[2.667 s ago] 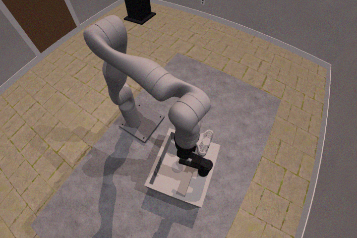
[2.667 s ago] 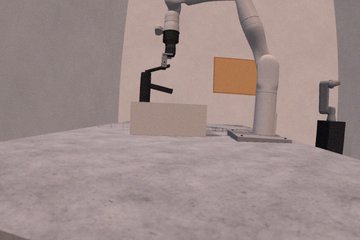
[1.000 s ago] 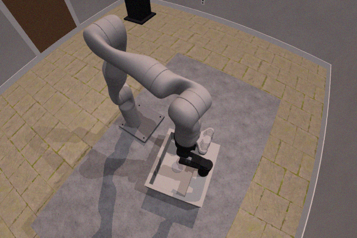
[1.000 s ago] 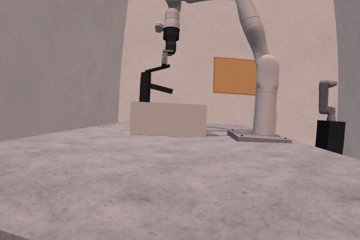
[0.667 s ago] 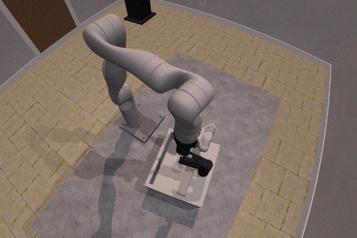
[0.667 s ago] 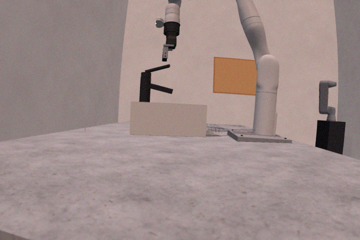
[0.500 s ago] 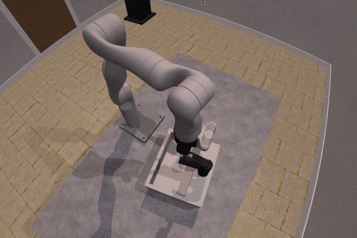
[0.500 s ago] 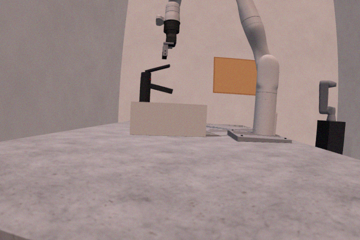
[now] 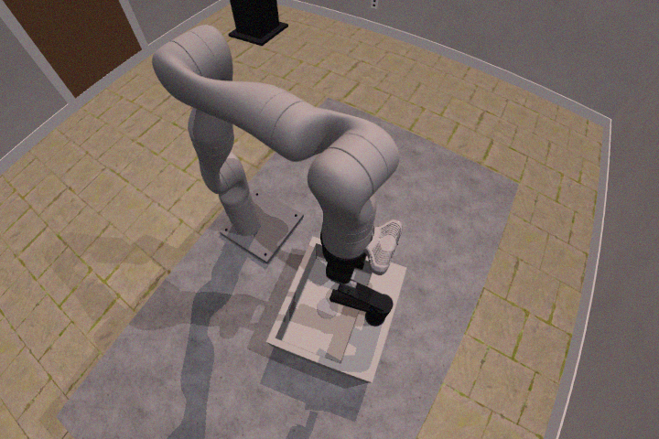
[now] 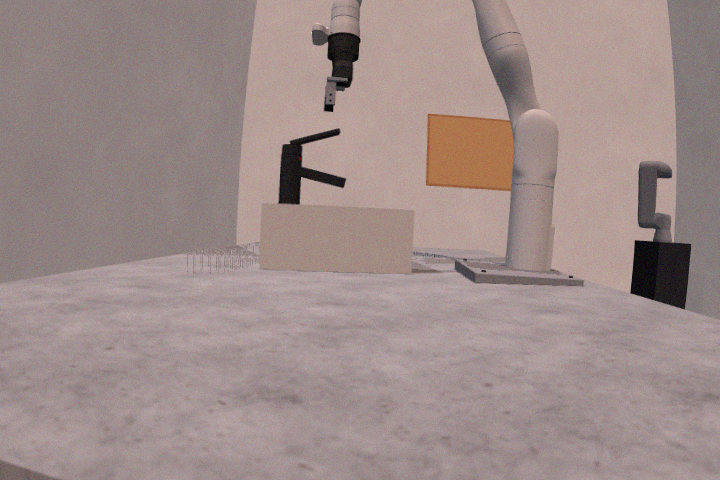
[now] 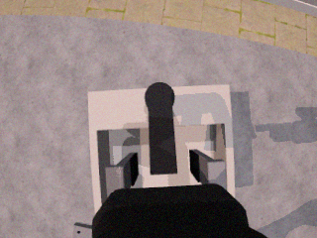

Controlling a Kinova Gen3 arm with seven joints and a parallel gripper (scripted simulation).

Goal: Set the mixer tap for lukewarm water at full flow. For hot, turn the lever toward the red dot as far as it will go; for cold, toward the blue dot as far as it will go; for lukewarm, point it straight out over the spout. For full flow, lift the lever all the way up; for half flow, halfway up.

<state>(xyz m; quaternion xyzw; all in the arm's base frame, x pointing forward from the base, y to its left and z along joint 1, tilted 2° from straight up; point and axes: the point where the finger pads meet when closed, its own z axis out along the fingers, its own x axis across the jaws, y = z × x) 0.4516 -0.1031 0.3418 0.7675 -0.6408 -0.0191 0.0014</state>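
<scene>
Right now my hand is 30 mm short of the lever, 10 mm to the right of it and 90 mm above it. The rest, counted from my hand: black mixer tap 50 mm ahead, 10 mm to the left, 140 mm below; then sink basin 40 mm behind, 10 mm to the right, 340 mm below.
</scene>
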